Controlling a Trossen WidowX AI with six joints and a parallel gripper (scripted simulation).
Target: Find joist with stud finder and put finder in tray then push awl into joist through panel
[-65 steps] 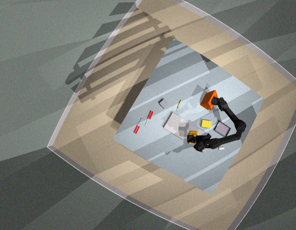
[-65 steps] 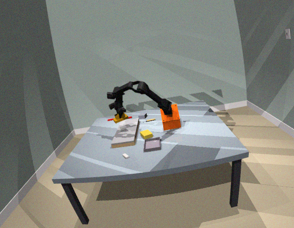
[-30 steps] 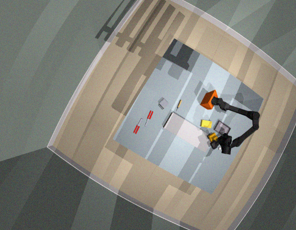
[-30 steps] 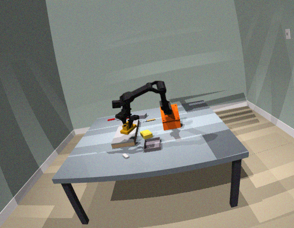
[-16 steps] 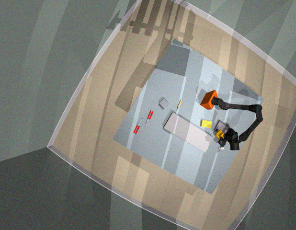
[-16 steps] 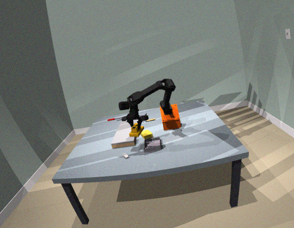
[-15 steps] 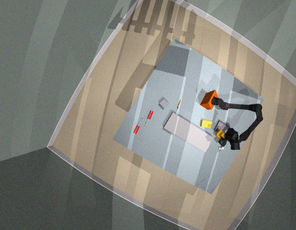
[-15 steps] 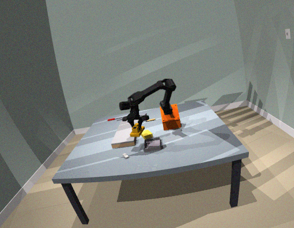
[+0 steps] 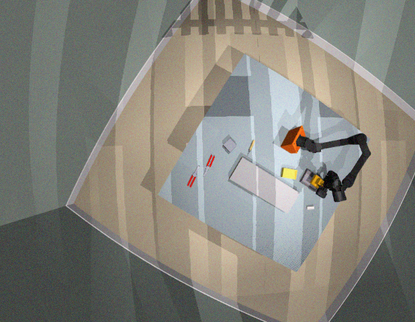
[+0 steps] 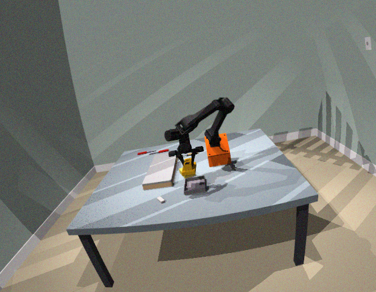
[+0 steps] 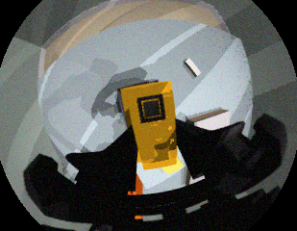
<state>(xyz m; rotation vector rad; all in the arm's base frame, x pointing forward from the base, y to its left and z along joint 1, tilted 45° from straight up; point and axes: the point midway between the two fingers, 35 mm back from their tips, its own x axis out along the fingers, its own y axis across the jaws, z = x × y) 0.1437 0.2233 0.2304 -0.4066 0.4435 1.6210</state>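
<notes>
Now: the dark grey tray 110 mm below my gripper tip and 10 mm behind it. Round my gripper tip: square window: 30 mm above, 20 mm to the left; yellow block: 200 mm to the right, 110 mm below, 50 mm ahead; yellow stud finder: 20 mm above, 10 mm to the left.
</notes>
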